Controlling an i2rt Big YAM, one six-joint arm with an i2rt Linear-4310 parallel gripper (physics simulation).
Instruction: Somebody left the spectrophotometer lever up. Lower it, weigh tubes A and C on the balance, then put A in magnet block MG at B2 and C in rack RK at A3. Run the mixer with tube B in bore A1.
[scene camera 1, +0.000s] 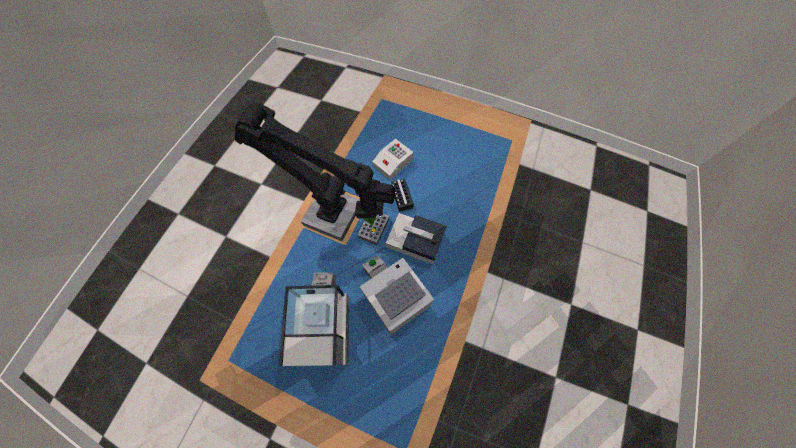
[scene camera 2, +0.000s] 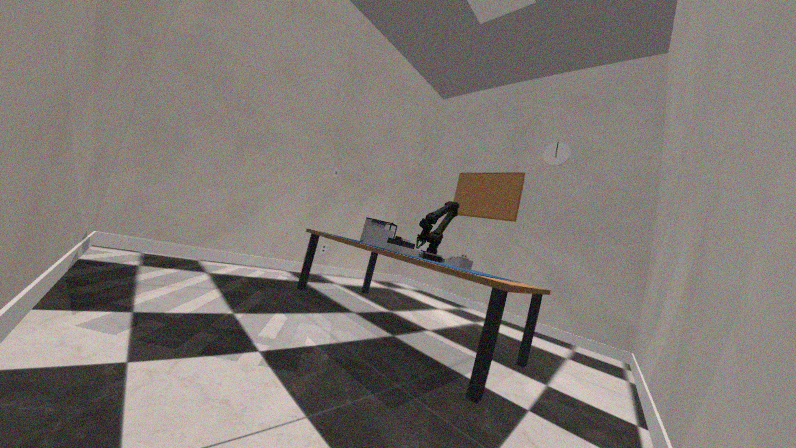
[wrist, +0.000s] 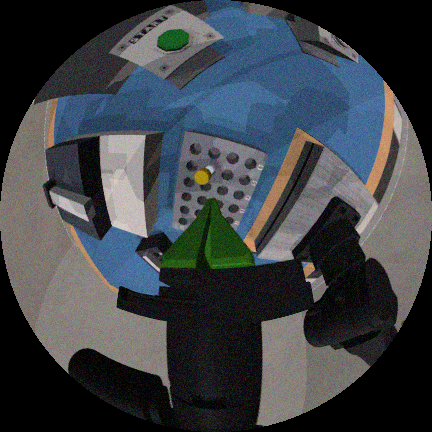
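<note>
My gripper has green fingers pressed together, empty, above the grey tube rack. A tube with a yellow cap stands in the rack, just beyond the fingertips in the wrist view; its letter cannot be read. No other tubes show. The white-and-dark spectrophotometer has a pale lever over its dark part; its angle is hard to tell. The black magnet block is partly hidden in the wrist view. The glass-sided balance stands across the table.
The white mixer with a grey block stands beside a START box with a green button. A small grey box stands beside the balance. A white keypad box stands beyond the magnet block. The arm's base plate is beside the rack.
</note>
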